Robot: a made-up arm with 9 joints. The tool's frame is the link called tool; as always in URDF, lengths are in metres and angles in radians. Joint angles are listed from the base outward. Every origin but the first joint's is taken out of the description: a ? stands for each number. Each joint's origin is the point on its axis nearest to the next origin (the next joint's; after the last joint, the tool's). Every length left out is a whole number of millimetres.
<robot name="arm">
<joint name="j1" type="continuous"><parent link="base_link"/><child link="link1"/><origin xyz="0.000 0.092 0.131" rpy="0.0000 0.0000 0.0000"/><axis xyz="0 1 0"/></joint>
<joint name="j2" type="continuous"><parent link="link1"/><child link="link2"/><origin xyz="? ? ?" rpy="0.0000 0.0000 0.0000"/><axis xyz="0 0 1"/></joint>
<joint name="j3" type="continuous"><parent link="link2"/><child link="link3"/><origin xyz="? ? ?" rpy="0.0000 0.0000 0.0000"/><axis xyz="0 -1 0"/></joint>
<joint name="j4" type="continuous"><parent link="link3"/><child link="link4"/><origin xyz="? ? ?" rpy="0.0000 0.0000 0.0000"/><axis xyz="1 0 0"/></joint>
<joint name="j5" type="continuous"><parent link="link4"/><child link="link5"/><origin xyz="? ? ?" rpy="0.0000 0.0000 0.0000"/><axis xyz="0 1 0"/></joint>
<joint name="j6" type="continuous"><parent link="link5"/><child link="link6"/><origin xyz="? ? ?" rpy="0.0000 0.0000 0.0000"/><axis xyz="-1 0 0"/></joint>
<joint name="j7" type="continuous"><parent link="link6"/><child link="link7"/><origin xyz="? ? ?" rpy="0.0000 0.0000 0.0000"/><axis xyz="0 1 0"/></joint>
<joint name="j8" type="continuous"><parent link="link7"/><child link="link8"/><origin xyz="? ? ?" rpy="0.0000 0.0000 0.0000"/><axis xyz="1 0 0"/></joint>
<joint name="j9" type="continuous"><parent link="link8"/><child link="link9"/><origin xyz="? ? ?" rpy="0.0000 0.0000 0.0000"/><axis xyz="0 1 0"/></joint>
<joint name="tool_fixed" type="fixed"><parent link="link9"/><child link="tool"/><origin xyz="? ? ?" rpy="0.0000 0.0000 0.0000"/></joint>
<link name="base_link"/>
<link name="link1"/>
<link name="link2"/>
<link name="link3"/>
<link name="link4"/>
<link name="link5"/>
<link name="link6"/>
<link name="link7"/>
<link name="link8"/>
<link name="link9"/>
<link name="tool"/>
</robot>
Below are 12 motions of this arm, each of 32 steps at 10 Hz.
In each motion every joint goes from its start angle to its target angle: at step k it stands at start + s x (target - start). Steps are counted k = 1, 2, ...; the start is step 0. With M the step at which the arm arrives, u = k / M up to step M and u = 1 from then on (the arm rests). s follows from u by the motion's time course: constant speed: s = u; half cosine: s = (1 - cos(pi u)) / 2; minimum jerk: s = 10 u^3 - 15 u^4 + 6 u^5.
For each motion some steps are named. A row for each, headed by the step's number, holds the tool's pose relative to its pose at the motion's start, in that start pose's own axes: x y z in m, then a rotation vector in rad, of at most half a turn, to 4 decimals.
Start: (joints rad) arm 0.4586 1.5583 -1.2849 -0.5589 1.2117 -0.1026 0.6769 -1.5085 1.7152
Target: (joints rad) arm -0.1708 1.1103 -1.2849 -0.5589 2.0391 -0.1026 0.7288 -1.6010 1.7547
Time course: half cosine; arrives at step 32
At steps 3, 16, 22, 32:
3: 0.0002 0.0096 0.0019 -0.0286 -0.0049 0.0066
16: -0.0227 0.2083 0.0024 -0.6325 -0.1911 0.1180
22: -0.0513 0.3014 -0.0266 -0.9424 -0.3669 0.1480
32: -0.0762 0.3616 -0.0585 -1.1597 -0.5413 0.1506

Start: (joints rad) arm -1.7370 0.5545 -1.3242 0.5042 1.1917 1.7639 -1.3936 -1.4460 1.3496
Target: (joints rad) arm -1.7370 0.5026 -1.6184 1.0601 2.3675 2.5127 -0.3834 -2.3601 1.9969
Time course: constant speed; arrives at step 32
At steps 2, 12, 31, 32:
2: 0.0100 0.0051 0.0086 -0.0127 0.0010 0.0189
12: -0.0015 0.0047 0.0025 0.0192 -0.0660 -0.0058
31: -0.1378 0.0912 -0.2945 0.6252 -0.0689 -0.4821
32: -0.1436 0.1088 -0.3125 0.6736 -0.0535 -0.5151

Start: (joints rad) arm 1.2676 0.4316 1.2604 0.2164 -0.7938 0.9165 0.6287 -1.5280 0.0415
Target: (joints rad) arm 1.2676 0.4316 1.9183 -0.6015 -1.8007 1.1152 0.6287 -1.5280 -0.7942
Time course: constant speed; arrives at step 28
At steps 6, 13, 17, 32:
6: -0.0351 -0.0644 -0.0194 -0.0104 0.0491 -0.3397
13: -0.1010 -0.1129 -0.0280 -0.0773 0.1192 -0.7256
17: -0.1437 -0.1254 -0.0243 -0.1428 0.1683 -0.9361
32: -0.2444 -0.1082 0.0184 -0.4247 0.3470 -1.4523

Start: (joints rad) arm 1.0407 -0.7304 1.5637 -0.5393 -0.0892 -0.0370 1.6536 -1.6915 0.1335
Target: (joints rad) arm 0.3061 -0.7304 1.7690 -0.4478 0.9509 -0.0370 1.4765 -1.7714 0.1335
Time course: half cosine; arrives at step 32
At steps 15, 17, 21, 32:
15: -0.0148 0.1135 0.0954 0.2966 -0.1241 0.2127
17: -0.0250 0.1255 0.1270 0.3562 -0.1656 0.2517
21: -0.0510 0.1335 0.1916 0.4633 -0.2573 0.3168
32: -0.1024 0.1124 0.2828 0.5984 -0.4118 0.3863

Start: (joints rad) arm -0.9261 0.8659 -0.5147 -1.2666 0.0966 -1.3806 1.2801 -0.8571 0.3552
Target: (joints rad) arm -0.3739 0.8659 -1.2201 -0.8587 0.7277 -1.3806 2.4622 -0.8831 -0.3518
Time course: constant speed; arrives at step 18
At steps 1, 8, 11, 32:
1: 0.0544 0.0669 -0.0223 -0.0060 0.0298 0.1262
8: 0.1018 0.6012 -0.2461 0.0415 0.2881 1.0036
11: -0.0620 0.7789 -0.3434 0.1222 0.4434 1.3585
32: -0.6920 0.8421 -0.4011 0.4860 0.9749 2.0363

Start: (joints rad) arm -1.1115 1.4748 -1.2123 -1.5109 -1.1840 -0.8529 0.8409 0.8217 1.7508
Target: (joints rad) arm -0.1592 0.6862 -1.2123 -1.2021 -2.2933 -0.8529 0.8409 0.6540 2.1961
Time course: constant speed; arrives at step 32
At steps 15, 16, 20, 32:
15: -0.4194 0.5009 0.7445 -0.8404 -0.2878 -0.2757
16: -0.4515 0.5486 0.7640 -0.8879 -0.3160 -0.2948
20: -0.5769 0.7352 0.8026 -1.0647 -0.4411 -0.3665
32: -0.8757 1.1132 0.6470 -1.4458 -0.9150 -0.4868

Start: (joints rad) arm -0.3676 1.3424 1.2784 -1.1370 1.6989 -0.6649 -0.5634 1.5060 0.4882
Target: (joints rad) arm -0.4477 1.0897 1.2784 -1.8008 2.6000 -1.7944 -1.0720 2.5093 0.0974
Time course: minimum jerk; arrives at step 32
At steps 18, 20, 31, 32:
18: 0.0289 0.2027 -0.3472 0.4122 -1.2766 0.9625
20: 0.0374 0.2571 -0.3820 0.4150 -1.4529 1.2161
31: 0.0299 0.3921 -0.5016 0.2741 -1.7571 1.9411
32: 0.0299 0.3922 -0.5018 0.2739 -1.7573 1.9419

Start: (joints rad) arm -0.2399 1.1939 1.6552 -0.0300 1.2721 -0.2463 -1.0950 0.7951 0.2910
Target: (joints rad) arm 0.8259 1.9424 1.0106 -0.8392 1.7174 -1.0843 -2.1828 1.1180 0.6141
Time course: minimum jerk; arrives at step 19
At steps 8, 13, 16, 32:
8: -0.4801 0.2838 -0.0938 0.1755 -0.3008 -0.4504
13: -0.7097 0.8095 0.0155 0.0751 -0.4969 -0.8935
16: -0.7034 0.9530 0.1069 -0.0083 -0.4884 -0.9880
32: -0.6987 0.9782 0.1273 -0.0264 -0.4827 -1.0031

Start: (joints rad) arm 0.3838 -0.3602 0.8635 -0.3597 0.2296 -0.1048 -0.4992 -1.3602 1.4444
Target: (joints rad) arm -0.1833 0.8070 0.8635 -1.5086 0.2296 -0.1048 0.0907 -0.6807 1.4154
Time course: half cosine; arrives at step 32
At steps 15, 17, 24, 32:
15: 0.1246 -0.0393 0.2058 0.0834 -0.2051 0.2308
17: 0.1487 -0.0606 0.2402 0.1162 -0.2404 0.2634
24: 0.2253 -0.1464 0.3010 0.2561 -0.3210 0.3434
32: 0.2666 -0.1889 0.3005 0.3451 -0.3447 0.3789

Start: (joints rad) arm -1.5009 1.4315 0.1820 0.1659 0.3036 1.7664 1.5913 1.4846 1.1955
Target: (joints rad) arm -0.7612 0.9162 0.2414 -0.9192 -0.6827 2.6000 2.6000 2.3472 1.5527
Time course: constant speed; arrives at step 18
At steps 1, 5, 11, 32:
1: 0.0162 -0.0081 -0.1085 0.1394 -0.0322 0.0507
5: 0.1183 0.0871 -0.5053 0.6540 -0.2241 0.2649
11: 0.3840 0.4312 -0.7994 1.1983 -0.7316 0.6337
32: 0.7165 0.6870 -0.6289 1.2889 -1.5357 1.1794

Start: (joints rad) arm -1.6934 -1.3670 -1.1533 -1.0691 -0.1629 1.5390 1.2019 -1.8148 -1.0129
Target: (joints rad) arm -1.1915 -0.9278 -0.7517 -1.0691 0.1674 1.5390 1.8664 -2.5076 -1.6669
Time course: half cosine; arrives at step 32
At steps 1, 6, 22, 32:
1: 0.0013 0.0006 0.0001 0.0005 -0.0011 0.0040
6: 0.0422 0.0230 0.0031 0.0216 -0.0380 0.1393
22: 0.1607 0.3545 0.0904 0.5725 -0.3812 1.0656
32: 0.1267 0.4484 0.1630 0.8688 -0.4883 1.2358

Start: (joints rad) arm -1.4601 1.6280 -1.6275 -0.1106 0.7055 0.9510 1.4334 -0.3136 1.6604
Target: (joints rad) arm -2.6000 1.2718 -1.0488 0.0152 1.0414 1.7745 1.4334 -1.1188 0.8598
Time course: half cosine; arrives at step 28
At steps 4, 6, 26, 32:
4: -0.0005 0.0160 -0.0001 -0.0189 -0.0252 -0.0214
6: -0.0011 0.0345 -0.0009 -0.0431 -0.0559 -0.0455
26: 0.0113 0.2364 -0.0338 -0.5810 -0.4660 -0.1734
32: 0.0119 0.2389 -0.0341 -0.5914 -0.4706 -0.1718

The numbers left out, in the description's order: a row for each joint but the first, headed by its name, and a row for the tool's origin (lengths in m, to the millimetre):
j2: 0.179 0.000 -0.103
j3: 0.062 0.145 0.000
j4: 0.060 0.000 -0.075
j5: 0.000 -0.030 -0.058
j6: -0.246 0.000 -0.311
j7: 0.000 -0.411 0.019
j8: 0.221 0.000 -0.115
j9: 0.000 -0.422 0.066
tool: 0.049 0.000 -0.079

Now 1 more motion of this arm.
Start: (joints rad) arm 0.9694 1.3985 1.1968 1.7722 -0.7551 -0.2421 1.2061 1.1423 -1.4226
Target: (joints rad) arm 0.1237 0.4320 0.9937 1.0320 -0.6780 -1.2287 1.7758 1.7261 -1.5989
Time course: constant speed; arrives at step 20
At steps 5, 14, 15, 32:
5: 0.2891 0.0843 0.3431 -0.3663 0.0544 0.0987
14: 0.6807 0.7150 0.8048 -1.1262 0.0072 0.2888
15: 0.7050 0.8149 0.8253 -1.2114 -0.0136 0.3157
32: 0.7433 1.3438 0.8049 -1.6143 -0.1687 0.4822

